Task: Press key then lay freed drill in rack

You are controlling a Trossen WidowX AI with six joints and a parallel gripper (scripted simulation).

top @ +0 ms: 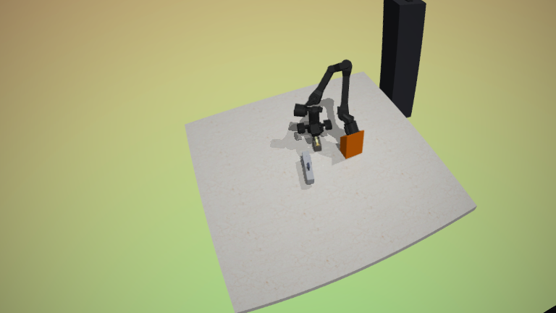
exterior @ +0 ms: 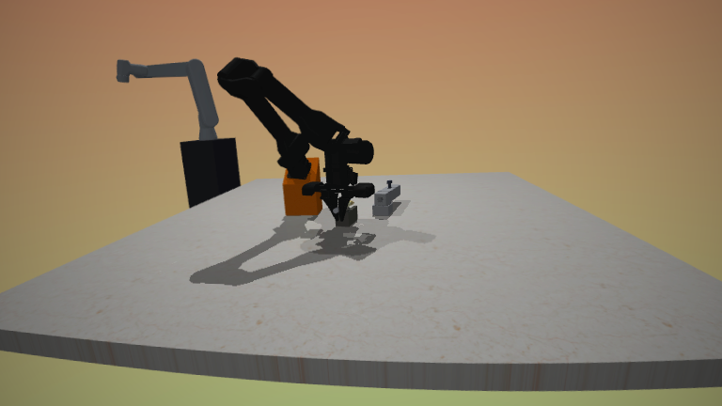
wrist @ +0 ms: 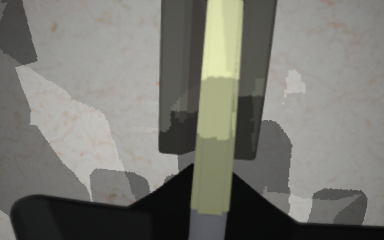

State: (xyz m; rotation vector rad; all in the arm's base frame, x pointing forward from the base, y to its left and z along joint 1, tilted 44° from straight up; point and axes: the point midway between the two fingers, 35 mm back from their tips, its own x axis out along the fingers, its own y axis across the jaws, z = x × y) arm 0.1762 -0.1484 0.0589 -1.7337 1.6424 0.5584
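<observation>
My gripper tip is 4 cm to the right of the drill and 3 cm below it. From my gripper tip the other things lie so: dark key 23 cm to the left, 10 cm ahead, 3 cm above; then dark grey rack 5 cm to the left; then grey housing block 21 cm to the left, 10 cm ahead, 2 cm above.
</observation>
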